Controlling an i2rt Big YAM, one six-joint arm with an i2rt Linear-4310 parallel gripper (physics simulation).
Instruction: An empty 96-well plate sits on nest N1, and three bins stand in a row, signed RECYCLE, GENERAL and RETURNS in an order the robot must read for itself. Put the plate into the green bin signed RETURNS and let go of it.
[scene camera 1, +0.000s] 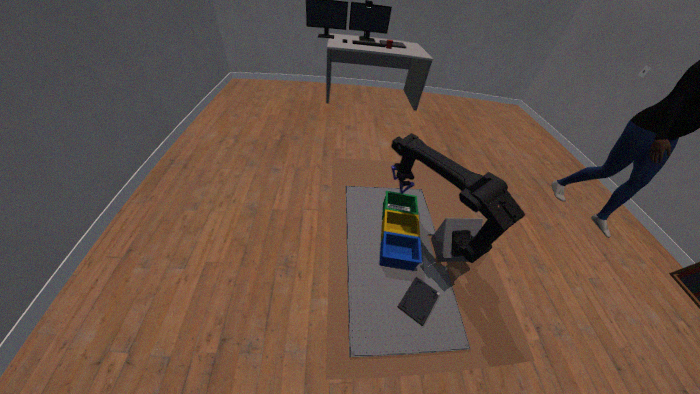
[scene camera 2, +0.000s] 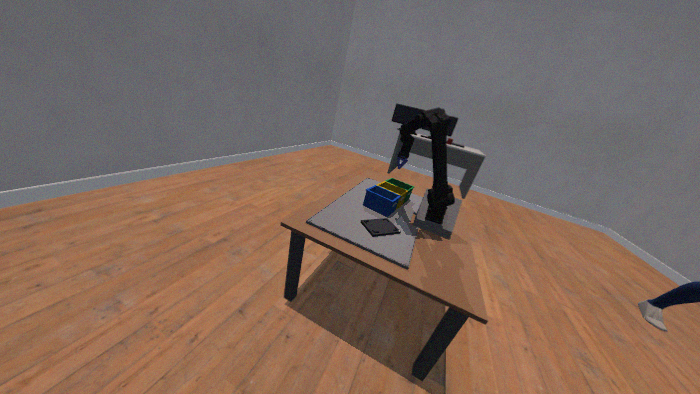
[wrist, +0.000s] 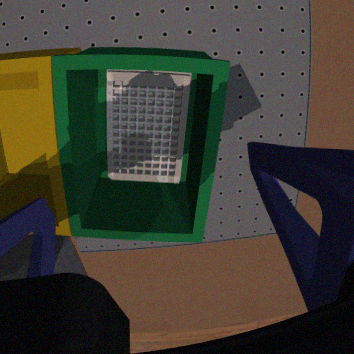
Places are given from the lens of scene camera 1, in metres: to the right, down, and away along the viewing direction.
dark nest (scene camera 1: 419, 299): 0.29, 0.43, 0.88
